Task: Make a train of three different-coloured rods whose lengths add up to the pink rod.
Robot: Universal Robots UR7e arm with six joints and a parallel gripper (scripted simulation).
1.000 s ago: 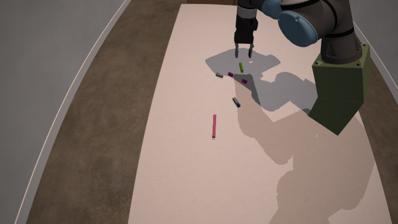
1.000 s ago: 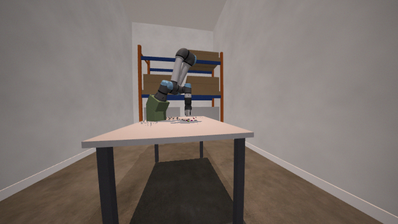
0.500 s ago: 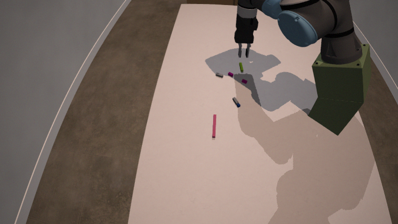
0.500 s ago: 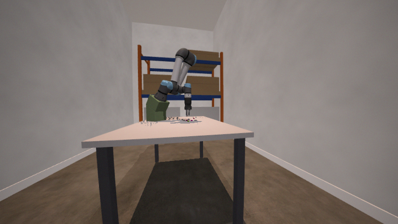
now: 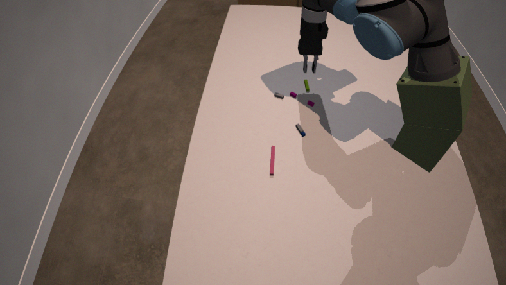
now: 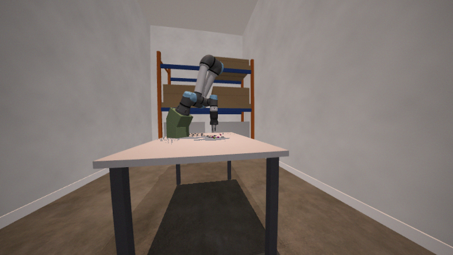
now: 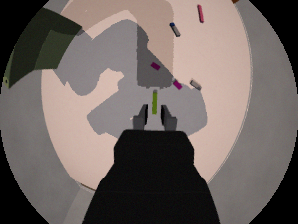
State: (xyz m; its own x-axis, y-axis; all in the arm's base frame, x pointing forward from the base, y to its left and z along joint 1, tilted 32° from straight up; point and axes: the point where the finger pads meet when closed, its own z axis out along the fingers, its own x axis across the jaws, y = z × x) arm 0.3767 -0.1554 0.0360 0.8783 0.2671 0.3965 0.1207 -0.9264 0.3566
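The lime rod is 80 mm below my hand. From my hand the other things lie so: pink rod: 100 mm ahead, 310 mm to the left, 80 mm below; then blue rod: 10 mm ahead, 210 mm to the left, 80 mm below; then magenta rod: 10 mm behind, 80 mm to the left, 80 mm below.
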